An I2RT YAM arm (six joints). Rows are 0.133 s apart.
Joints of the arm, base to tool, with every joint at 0 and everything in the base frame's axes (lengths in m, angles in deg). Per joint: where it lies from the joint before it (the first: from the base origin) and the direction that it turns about. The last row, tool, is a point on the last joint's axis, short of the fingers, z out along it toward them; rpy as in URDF.
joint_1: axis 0 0 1 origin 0 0 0.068
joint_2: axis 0 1 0 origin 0.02 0.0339 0.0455
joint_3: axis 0 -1 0 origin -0.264 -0.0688 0
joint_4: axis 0 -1 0 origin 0.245 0.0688 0.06
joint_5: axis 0 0 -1 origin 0.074 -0.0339 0.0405
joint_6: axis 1 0 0 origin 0.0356 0 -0.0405
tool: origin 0 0 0 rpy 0 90 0
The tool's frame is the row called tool.
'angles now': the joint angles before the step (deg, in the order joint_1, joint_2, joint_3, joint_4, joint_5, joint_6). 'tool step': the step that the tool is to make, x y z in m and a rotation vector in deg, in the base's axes. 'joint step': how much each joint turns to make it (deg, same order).
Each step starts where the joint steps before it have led.
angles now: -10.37 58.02 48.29 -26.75 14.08 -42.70
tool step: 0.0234 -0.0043 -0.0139 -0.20 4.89 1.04
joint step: -0.03 7.02 1.84 0.78 -0.16 -1.55
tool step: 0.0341 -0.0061 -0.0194 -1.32 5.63 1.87
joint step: 0.07 9.90 3.36 1.97 0.26 -3.01
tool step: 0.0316 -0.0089 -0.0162 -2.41 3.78 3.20
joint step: -0.62 8.69 3.86 2.77 -0.40 -5.03
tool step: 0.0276 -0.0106 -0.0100 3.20 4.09 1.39
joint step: -1.23 8.03 6.72 -3.23 -3.46 -0.51
